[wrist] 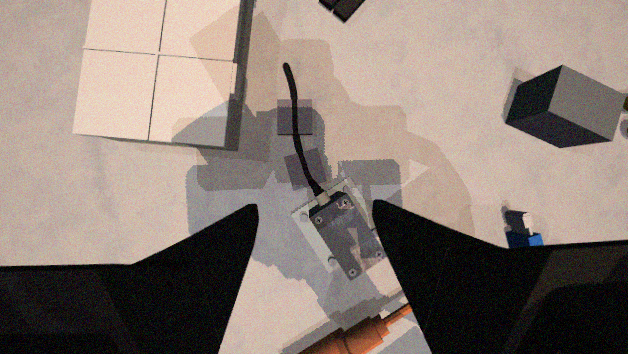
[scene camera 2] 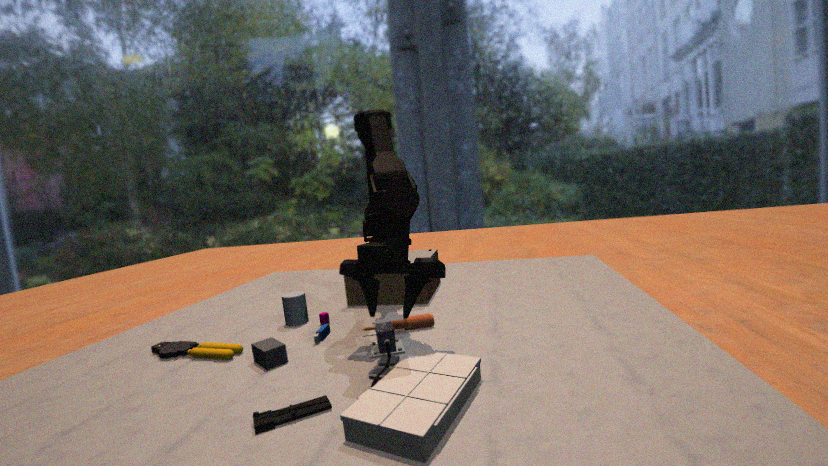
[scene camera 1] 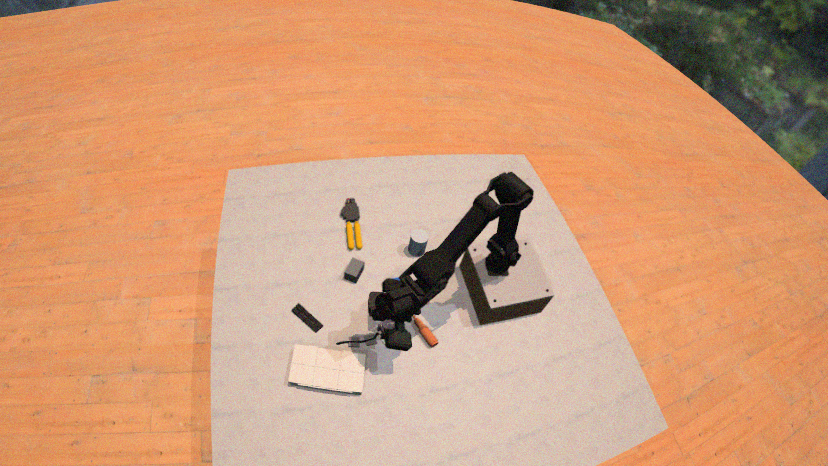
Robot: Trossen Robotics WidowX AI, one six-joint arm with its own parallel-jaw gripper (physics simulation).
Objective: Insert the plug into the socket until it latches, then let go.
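Places are measured from the arm's base along level axes (x ahead, y left, z up), in millimetres.
Pixels of known places: gripper, fingertip midpoint: point(wrist: 315, 209) point(scene camera 2: 388, 317) point(scene camera 1: 381, 327); arm's base, origin of the base link: point(scene camera 1: 496, 266).
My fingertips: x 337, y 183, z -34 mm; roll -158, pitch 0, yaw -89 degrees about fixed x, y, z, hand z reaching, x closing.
Observation:
Ahead of a thing's pixels: the offset from my fingertips to its top centre. "pt": to the spot under its first point.
A dark grey housing @(dx -19, dy -21, dz -26 mm) point(scene camera 2: 384, 335) point(wrist: 335, 227) with screws, apparently the socket, sits on a pale plate; in scene camera 1 the arm mostly hides it. A black cable point(scene camera 1: 350, 342) point(scene camera 2: 379, 377) point(wrist: 294, 100) runs from a pale collar at its end. A small blue piece @(dx -44, dy -186, dz -50 mm) point(scene camera 2: 322, 332) point(wrist: 535, 239) with a white tip lies apart from it. I cannot tell whether this piece or the cable's end is the plug. My gripper point(scene camera 1: 389, 329) point(scene camera 2: 389, 316) point(wrist: 315, 209) is open and empty, pointing down above the housing, which shows nearer the right finger in the wrist view.
An orange screwdriver @(dx -111, dy -40, dz -43 mm) point(scene camera 1: 427, 332) point(scene camera 2: 418, 321) point(wrist: 350, 337) lies beside the housing. A white tiled box @(dx +140, dy +109, dz -35 mm) point(scene camera 1: 327, 368) point(scene camera 2: 425, 384) point(wrist: 120, 90) is near the cable. A grey block @(dx +75, dy -215, dz -35 mm) point(scene camera 1: 354, 270) point(scene camera 2: 269, 353), cylinder @(dx -121, dy -317, dz +0 mm) point(scene camera 1: 417, 241) point(scene camera 2: 294, 309), yellow-handled pliers @(pt dx +76, dy -356, dz -53 mm) point(scene camera 1: 354, 234) and black bar @(dx +205, dy -51, dz -55 mm) point(scene camera 1: 307, 317) point(scene camera 2: 292, 413) lie around.

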